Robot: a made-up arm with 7 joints. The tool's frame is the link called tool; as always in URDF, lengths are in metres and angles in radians. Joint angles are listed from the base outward. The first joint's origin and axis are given. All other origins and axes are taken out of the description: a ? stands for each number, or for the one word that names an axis. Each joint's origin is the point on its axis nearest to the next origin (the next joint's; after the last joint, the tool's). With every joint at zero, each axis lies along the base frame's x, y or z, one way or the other. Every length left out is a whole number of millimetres.
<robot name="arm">
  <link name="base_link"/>
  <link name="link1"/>
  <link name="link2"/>
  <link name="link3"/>
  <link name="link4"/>
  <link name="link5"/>
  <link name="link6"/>
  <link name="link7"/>
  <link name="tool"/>
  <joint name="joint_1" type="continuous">
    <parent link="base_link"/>
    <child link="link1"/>
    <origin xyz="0 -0.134 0.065" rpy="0 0 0"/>
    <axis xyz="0 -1 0"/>
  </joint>
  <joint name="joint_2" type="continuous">
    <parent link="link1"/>
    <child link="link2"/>
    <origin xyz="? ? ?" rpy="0 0 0"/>
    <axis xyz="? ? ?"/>
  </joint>
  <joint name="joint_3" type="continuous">
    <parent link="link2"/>
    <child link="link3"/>
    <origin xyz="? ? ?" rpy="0 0 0"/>
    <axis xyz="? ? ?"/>
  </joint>
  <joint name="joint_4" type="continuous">
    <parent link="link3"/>
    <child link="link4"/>
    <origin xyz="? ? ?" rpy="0 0 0"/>
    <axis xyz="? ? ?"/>
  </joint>
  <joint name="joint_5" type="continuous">
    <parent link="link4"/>
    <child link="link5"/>
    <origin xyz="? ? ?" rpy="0 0 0"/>
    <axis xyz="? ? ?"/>
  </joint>
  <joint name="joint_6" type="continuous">
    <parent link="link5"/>
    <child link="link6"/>
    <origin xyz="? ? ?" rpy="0 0 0"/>
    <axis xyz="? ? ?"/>
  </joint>
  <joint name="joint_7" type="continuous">
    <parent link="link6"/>
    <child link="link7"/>
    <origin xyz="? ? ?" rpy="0 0 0"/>
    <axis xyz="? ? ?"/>
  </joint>
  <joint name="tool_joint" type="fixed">
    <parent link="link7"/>
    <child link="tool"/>
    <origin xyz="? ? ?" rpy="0 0 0"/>
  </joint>
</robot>
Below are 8 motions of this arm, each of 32 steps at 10 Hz.
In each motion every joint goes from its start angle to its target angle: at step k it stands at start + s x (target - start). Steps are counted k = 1, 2, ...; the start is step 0. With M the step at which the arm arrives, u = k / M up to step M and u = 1 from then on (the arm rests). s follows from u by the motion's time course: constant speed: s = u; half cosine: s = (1 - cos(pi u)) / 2; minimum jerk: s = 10 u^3 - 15 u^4 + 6 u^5.
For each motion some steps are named. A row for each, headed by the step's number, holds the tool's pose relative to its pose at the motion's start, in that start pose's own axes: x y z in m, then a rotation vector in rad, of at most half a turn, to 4 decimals.
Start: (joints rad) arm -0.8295 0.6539 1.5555 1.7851 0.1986 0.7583 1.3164
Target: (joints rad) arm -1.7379 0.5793 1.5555 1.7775 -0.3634 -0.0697 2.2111
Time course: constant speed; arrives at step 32
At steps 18, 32:
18: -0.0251 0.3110 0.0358 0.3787 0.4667 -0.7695
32: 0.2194 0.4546 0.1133 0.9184 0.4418 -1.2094

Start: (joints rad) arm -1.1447 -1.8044 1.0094 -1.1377 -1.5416 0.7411 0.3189
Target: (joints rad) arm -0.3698 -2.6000 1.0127 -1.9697 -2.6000 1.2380 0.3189
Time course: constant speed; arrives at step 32
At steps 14, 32:
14: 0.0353 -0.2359 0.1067 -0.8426 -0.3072 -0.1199
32: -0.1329 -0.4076 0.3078 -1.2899 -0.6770 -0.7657

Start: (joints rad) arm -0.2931 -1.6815 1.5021 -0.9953 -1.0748 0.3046 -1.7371
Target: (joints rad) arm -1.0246 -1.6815 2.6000 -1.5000 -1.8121 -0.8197 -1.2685
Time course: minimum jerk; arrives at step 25
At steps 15, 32:
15: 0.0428 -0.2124 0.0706 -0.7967 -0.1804 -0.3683
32: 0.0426 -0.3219 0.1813 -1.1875 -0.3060 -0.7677

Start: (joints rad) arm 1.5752 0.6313 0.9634 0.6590 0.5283 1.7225 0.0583
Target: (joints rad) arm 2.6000 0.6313 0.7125 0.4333 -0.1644 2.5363 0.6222
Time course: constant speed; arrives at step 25
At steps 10, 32:
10: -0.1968 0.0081 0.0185 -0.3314 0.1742 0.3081
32: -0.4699 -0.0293 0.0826 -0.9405 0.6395 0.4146

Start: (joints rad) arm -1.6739 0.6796 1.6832 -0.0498 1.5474 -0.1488 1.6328
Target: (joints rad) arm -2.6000 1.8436 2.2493 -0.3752 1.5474 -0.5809 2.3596
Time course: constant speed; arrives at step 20
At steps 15, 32:
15: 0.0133 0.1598 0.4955 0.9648 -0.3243 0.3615
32: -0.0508 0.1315 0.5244 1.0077 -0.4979 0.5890

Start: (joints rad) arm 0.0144 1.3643 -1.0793 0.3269 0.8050 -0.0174 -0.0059
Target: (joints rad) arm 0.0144 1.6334 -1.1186 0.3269 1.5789 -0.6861 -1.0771
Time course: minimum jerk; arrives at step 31
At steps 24, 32:
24: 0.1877 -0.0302 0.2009 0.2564 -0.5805 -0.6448
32: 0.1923 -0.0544 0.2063 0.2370 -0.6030 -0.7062

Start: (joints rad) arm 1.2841 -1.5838 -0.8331 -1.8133 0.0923 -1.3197 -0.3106
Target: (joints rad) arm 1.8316 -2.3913 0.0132 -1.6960 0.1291 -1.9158 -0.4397
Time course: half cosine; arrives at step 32
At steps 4, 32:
4: 0.0080 -0.0125 0.0159 0.0366 0.0086 -0.0447
32: 0.0636 -0.4529 0.0546 0.8918 0.7847 -0.6720

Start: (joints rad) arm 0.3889 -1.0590 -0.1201 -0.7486 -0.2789 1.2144 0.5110
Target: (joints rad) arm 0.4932 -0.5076 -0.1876 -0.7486 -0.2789 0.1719 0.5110
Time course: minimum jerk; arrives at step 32
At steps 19, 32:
19: 0.1775 0.0829 0.0645 0.1746 0.3428 -0.5231
32: 0.2832 0.1120 0.0591 0.1717 0.4815 -0.8142

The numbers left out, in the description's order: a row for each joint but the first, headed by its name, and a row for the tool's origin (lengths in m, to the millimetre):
joint_2: xyz -0.009 0 -0.021, axis -1 0 0
joint_3: xyz 0 0.012 0.31, axis 0 1 0
joint_4: xyz 0.078 0 0.182, axis 0 0 -1
joint_5: xyz 0.272 -0.065 0, axis 1 0 0
joint_6: xyz 0 0.228 0.118, axis 0 0 1
joint_7: xyz -0.096 0.098 0, axis 0 1 0
tool: xyz 0.109 0 -0.359

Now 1 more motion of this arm.
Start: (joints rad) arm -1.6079 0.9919 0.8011 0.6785 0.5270 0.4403 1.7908
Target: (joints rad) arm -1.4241 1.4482 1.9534 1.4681 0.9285 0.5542 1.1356
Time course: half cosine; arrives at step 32
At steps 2, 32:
2: 0.0036 0.0031 0.0041 0.0129 -0.0048 -0.0010
32: 0.4110 -0.1327 0.3649 1.1097 -0.5524 -0.8211

